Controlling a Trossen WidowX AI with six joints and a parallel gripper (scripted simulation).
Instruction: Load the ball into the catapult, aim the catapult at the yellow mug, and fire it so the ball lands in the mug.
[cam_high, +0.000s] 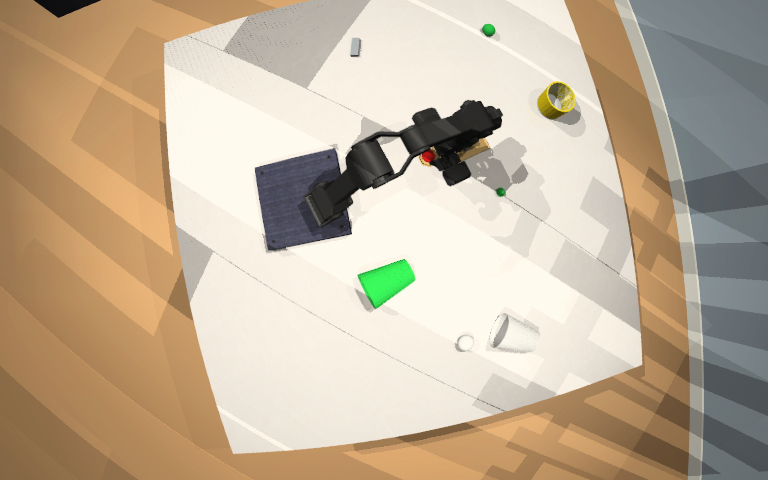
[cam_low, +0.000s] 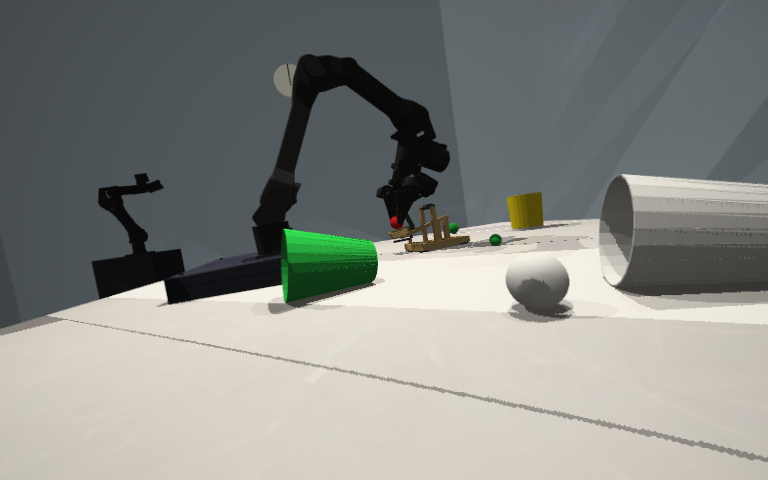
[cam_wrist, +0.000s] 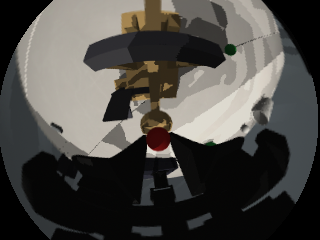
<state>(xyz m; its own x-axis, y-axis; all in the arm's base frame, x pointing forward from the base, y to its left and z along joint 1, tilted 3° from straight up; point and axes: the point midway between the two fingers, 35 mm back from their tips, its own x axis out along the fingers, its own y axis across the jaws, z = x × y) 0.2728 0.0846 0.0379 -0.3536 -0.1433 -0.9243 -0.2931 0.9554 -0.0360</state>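
Now: the red ball 10 mm above my gripper tip. Also, from my gripper tip: wooden catapult: 60 mm ahead, 30 mm to the left, 20 mm below; then small green ball: 180 mm ahead, 110 mm to the right, 60 mm below; then small grey block: 130 mm behind, 370 mm to the left, 70 mm below.
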